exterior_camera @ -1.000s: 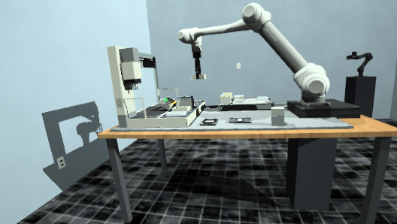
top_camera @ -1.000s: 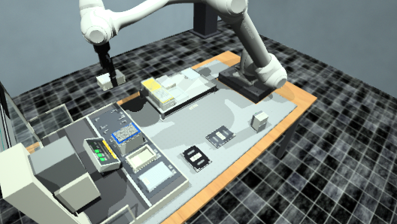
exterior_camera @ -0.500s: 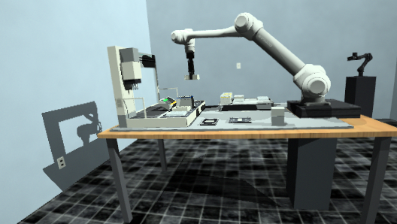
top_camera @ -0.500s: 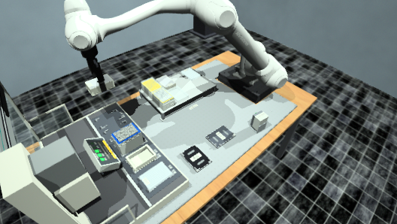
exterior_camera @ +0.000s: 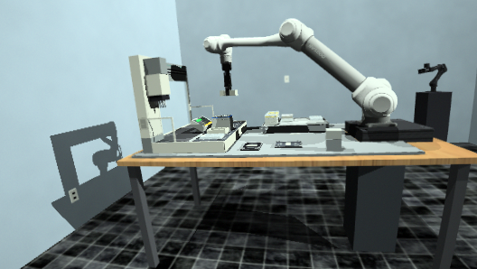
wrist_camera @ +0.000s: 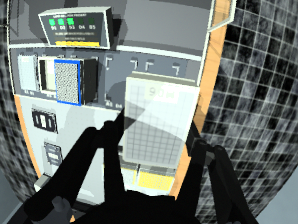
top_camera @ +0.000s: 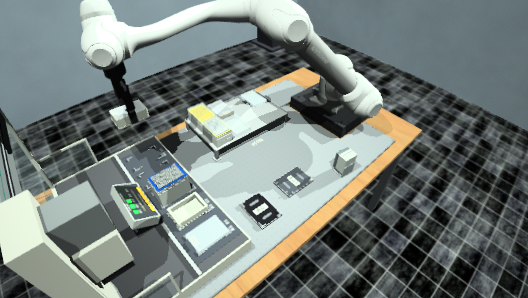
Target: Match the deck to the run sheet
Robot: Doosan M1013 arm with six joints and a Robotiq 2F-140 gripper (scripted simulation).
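The white deep-well block is 1 cm below my hand. From my hand the other things lie so: clear cover 33 cm behind, 19 cm below, 10 cm to the left; then yellow-rimmed tip rack 33 cm behind, 21 cm below, 11 cm to the left; then blue-rimmed tip rack 24 cm to the left, 19 cm below, 1 cm behind.
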